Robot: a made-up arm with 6 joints. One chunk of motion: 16 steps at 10 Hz.
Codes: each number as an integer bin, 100 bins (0 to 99) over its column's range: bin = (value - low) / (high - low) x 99, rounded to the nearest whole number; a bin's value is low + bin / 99 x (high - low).
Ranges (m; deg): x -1.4..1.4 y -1.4..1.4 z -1.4..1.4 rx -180..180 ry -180..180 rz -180..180
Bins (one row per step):
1: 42 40 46 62 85 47
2: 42 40 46 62 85 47
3: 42 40 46 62 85 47
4: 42 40 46 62 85 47
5: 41 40 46 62 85 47
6: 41 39 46 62 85 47
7: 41 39 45 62 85 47
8: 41 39 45 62 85 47
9: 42 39 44 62 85 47
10: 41 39 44 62 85 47
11: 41 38 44 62 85 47
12: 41 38 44 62 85 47
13: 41 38 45 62 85 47
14: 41 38 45 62 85 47
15: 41 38 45 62 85 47
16: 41 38 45 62 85 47
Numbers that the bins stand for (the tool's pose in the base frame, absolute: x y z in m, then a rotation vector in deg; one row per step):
1: -0.2121 -0.2687 -0.0990 45.45 129.09 -9.09
2: -0.2121 -0.2687 -0.0990 45.45 129.09 -9.09
3: -0.2121 -0.2687 -0.0990 45.45 129.09 -9.09
4: -0.2121 -0.2687 -0.0990 45.45 129.09 -9.09
5: -0.2404 -0.2687 -0.0990 45.45 129.09 -9.09
6: -0.2404 -0.2970 -0.0990 45.45 129.09 -9.09
7: -0.2404 -0.2970 -0.1273 45.45 129.09 -9.09
8: -0.2404 -0.2970 -0.1273 45.45 129.09 -9.09
9: -0.2121 -0.2970 -0.1556 45.45 129.09 -9.09
10: -0.2404 -0.2970 -0.1556 45.45 129.09 -9.09
11: -0.2404 -0.3253 -0.1556 45.45 129.09 -9.09
12: -0.2404 -0.3253 -0.1556 45.45 129.09 -9.09
13: -0.2404 -0.3253 -0.1273 45.45 129.09 -9.09
14: -0.2404 -0.3253 -0.1273 45.45 129.09 -9.09
15: -0.2404 -0.3253 -0.1273 45.45 129.09 -9.09
16: -0.2404 -0.3253 -0.1273 45.45 129.09 -9.09

